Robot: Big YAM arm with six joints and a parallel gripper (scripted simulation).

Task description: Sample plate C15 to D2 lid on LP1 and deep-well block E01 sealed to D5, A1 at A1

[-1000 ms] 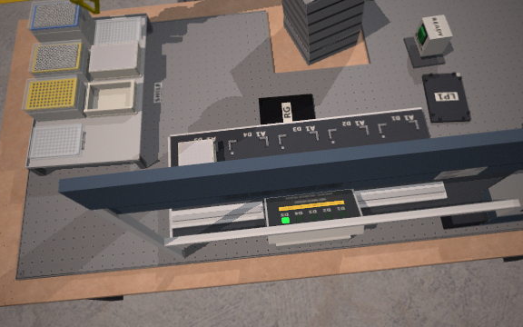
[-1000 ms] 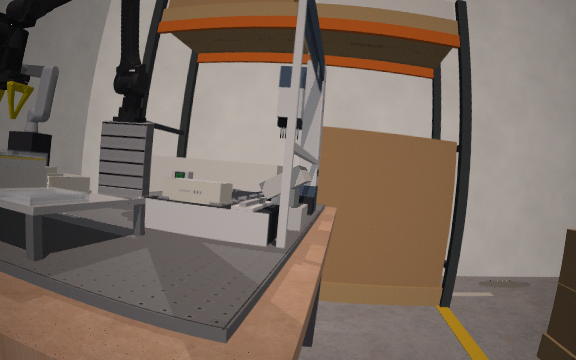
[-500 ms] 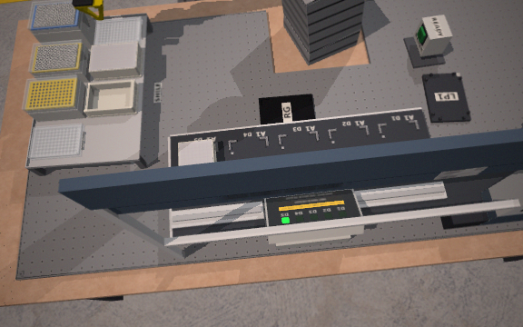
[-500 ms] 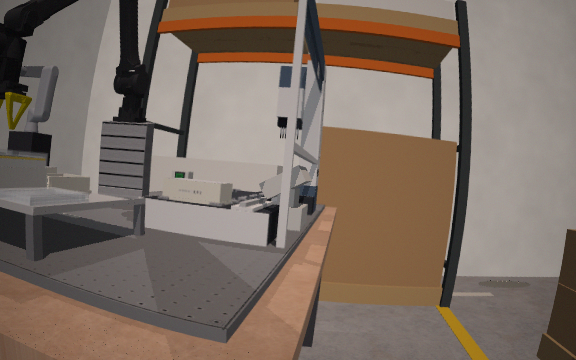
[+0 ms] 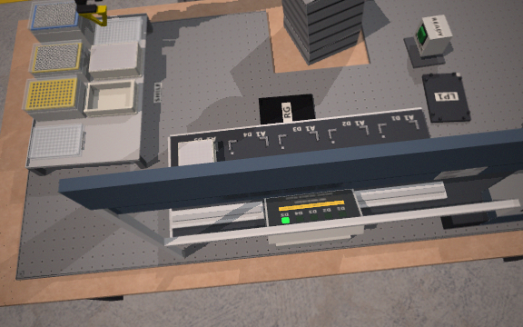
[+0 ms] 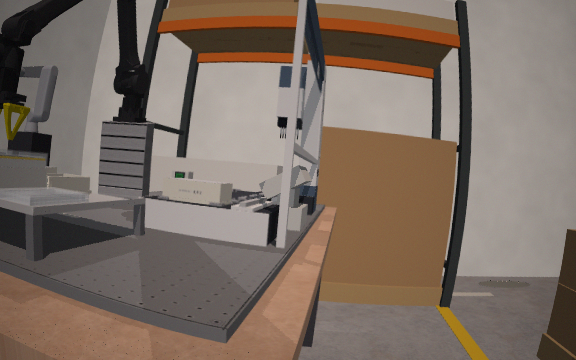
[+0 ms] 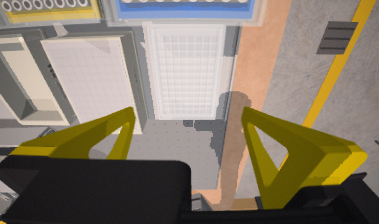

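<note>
Right now my hand is 9 cm above the clear plate lid. From my hand the other things lie so: reservoir (22 cm ahead, 9 cm below, 4 cm to the right); then sample plate C15 (9 cm below); then shelf (15 cm ahead, 10 cm below, 9 cm to the right).
</note>
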